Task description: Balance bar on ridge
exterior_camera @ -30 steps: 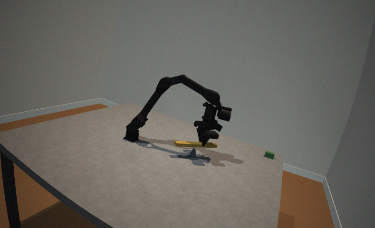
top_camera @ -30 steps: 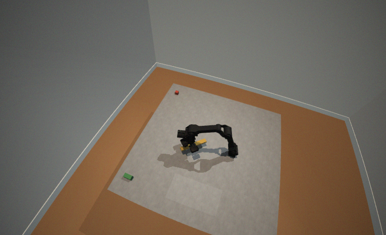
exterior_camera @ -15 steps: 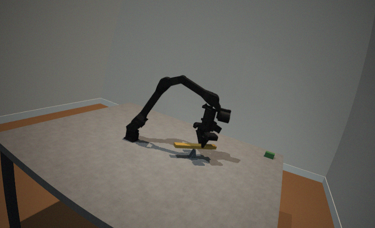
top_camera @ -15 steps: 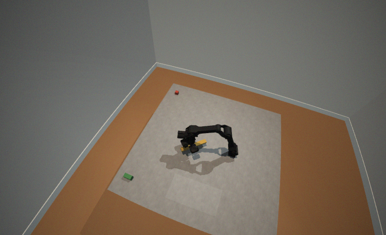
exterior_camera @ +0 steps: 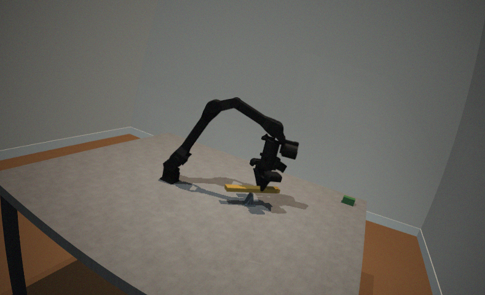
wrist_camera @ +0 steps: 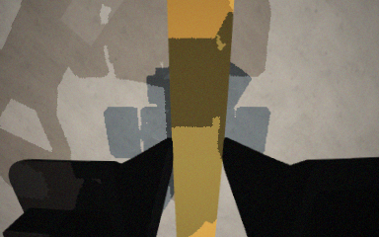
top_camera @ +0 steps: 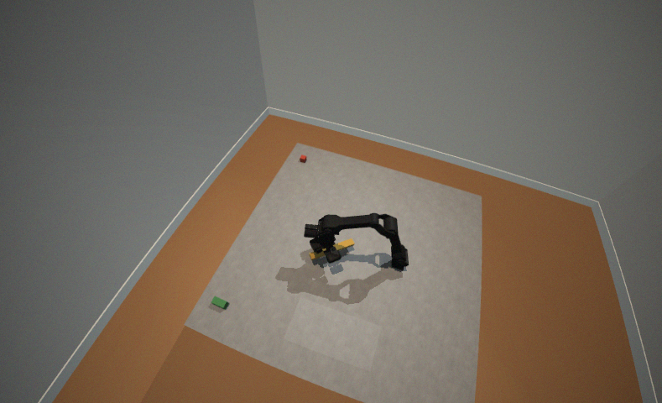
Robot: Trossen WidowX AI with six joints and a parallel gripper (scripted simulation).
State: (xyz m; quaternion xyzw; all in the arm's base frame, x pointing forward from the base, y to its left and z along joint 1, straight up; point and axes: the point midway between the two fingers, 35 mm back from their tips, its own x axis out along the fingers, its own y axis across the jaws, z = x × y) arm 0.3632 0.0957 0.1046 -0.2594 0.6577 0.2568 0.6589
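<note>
The yellow bar lies 20 mm behind my gripper tip and 20 mm to the right of it. The rest, counted from my gripper tip: green block (380 mm ahead, 400 mm to the left, 50 mm below); small red cube (380 mm ahead, 600 mm to the right, 50 mm below).
</note>
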